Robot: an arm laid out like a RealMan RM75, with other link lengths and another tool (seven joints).
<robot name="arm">
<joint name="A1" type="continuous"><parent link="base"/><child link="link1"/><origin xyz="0 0 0.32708" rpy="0 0 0"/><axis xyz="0 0 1"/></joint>
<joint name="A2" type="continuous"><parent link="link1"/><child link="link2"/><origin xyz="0 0 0" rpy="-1.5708 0 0"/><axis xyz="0 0 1"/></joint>
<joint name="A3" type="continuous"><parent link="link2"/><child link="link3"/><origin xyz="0 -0.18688 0" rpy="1.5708 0 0"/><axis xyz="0 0 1"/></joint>
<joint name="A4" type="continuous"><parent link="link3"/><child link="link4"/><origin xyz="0 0 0" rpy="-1.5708 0 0"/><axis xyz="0 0 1"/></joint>
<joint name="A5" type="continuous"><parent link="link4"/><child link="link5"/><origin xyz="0 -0.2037 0" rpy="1.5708 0 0"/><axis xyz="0 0 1"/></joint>
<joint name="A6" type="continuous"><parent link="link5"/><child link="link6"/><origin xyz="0 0 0" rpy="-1.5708 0 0"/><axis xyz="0 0 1"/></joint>
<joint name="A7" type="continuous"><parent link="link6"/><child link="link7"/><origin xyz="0 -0.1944 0" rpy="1.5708 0 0"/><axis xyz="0 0 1"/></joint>
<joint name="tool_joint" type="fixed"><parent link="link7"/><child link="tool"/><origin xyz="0.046 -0.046 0.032" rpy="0 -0.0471 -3.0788"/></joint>
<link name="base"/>
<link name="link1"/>
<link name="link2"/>
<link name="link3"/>
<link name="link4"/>
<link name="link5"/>
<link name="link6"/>
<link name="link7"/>
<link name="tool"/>
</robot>
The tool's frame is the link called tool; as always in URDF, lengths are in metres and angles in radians. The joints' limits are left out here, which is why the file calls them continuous.
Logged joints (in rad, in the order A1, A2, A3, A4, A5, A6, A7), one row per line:
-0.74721, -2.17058, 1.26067, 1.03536, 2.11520, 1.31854, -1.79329
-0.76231, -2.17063, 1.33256, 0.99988, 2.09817, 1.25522, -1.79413
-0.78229, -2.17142, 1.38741, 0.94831, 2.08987, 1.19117, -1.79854
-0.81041, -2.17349, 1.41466, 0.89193, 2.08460, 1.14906, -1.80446
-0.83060, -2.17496, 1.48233, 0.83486, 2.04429, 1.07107, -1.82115
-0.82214, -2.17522, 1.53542, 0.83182, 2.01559, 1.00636, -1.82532
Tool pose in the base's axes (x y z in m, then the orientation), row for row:
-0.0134, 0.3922, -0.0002, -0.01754, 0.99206, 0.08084, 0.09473
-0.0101, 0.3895, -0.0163, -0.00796, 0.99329, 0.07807, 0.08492
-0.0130, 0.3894, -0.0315, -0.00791, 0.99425, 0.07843, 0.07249
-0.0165, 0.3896, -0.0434, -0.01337, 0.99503, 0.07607, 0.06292
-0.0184, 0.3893, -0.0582, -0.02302, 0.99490, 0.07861, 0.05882
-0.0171, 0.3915, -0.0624, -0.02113, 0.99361, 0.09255, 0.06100
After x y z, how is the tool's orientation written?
As a quaternion, x y z w.
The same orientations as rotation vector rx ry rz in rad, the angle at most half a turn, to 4 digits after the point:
-0.0520, 2.9416, 0.2397
-0.0237, 2.9623, 0.2328
-0.0238, 2.9871, 0.2356
-0.0404, 3.0066, 0.2299
-0.0697, 3.0137, 0.2381
-0.0639, 3.0058, 0.2800

